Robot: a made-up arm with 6 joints. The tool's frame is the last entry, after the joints. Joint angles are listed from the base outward.
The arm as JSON. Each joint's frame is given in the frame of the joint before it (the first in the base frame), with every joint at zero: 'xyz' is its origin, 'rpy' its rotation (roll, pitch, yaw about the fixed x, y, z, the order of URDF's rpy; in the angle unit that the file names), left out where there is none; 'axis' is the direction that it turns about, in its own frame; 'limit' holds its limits. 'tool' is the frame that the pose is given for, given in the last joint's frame.
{
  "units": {
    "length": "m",
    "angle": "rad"
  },
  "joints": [
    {
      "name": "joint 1",
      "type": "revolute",
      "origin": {
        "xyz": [
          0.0,
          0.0,
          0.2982
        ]
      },
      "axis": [
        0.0,
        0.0,
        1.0
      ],
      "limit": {
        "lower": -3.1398,
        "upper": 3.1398
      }
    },
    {
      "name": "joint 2",
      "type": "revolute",
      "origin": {
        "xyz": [
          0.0,
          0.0,
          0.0
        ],
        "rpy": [
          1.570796,
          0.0,
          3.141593
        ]
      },
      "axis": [
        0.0,
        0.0,
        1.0
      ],
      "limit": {
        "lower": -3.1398,
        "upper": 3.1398
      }
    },
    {
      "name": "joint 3",
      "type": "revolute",
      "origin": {
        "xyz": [
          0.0,
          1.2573,
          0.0
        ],
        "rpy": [
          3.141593,
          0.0,
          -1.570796
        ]
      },
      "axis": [
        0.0,
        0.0,
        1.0
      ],
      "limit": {
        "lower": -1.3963,
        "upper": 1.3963
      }
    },
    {
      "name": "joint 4",
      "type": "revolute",
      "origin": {
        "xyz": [
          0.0,
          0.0,
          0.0
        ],
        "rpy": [
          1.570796,
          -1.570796,
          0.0
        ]
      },
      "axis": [
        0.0,
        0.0,
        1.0
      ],
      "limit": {
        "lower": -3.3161,
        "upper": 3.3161
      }
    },
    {
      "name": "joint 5",
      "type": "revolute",
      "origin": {
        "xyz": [
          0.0,
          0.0,
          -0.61
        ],
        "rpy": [
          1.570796,
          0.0,
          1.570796
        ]
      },
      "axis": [
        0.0,
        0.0,
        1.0
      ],
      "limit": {
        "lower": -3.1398,
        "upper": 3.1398
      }
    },
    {
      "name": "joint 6",
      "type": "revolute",
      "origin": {
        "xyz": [
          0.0,
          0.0,
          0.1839
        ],
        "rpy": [
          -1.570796,
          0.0,
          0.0
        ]
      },
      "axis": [
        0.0,
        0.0,
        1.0
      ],
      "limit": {
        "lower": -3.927,
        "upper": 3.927
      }
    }
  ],
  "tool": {
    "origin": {
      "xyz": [
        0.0,
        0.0,
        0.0
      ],
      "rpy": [
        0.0,
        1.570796,
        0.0
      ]
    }
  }
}
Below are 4 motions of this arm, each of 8 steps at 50 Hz.
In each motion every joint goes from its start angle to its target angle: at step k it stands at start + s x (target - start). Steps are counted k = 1, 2, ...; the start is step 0. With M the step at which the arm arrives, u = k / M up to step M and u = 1 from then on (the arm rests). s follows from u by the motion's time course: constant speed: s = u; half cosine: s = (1 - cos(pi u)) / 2; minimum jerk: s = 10 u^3 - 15 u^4 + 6 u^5.
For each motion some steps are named. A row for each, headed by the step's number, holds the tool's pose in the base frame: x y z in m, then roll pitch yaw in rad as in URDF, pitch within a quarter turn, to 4 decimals.
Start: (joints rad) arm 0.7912 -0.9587 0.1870 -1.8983 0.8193 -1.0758
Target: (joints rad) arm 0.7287 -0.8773 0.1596 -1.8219 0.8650 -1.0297
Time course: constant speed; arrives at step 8
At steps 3, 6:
3: -0.4516 -0.3607 1.5177 -2.6019 -0.5242 -0.1926
6: -0.4246 -0.3243 1.5294 -2.6615 -0.4973 -0.2284

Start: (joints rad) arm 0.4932 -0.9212 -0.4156 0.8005 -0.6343 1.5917
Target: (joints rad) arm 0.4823 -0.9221 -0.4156 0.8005 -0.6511 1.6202
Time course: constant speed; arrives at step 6
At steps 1, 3, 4, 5, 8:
1: -0.4083 -0.3638 1.4695 -2.2755 -0.0270 0.0501
3: -0.4099 -0.3624 1.4694 -2.2848 -0.0230 0.0430
4: -0.4108 -0.3618 1.4693 -2.2895 -0.0209 0.0394
5: -0.4116 -0.3611 1.4692 -2.2941 -0.0189 0.0358
8: -0.4124 -0.3604 1.4691 -2.2988 -0.0168 0.0322

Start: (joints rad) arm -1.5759 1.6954 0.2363 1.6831 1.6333 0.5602
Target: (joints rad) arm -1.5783 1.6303 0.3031 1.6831 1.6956 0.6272
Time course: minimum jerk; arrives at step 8
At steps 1, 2, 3, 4, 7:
1: 0.0129 -1.4986 -0.4421 -0.6745 -0.0504 0.1136
2: 0.0125 -1.5062 -0.4320 -0.6919 -0.0544 0.1147
3: 0.0118 -1.5209 -0.4121 -0.7260 -0.0623 0.1170
4: 0.0109 -1.5397 -0.3855 -0.7707 -0.0724 0.1207
7: 0.0088 -1.5784 -0.3265 -0.8671 -0.0934 0.1311

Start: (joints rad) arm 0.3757 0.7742 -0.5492 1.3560 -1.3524 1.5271
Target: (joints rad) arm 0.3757 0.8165 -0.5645 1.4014 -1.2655 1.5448
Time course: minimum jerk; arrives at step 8
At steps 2, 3, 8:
2: 1.1336 0.4059 0.6440 1.8578 0.2708 -1.3445
3: 1.1343 0.4077 0.6345 1.8459 0.2820 -1.3359
8: 1.1364 0.4149 0.5943 1.7948 0.3316 -1.3023

